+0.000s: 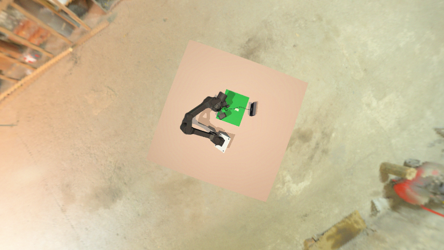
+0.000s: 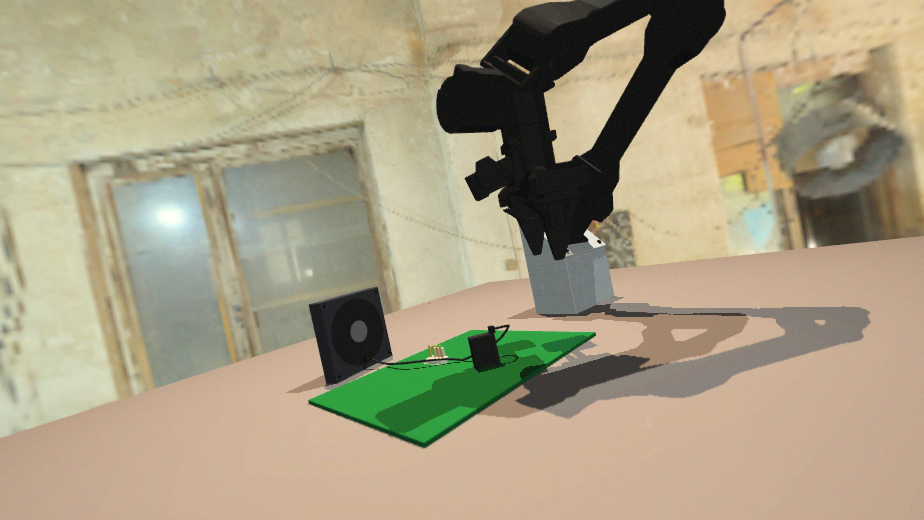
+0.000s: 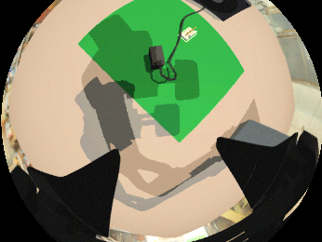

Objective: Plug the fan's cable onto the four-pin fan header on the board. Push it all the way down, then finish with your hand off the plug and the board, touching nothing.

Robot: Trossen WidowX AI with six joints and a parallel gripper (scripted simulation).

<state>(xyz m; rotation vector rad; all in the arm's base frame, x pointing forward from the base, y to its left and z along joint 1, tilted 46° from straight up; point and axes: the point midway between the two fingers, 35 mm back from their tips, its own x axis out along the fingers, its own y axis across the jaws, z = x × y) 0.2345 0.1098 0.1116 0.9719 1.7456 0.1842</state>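
Right now my gripper tip is 10 cm above the black plug, 8 cm short of it and 6 cm to the left of it. Also, from my gripper tip: four-pin header (15 cm to the right, 12 cm below, 10 cm ahead); black fan (27 cm to the right, 16 cm ahead, 6 cm below); green board (13 cm below, 10 cm to the right, 10 cm ahead).
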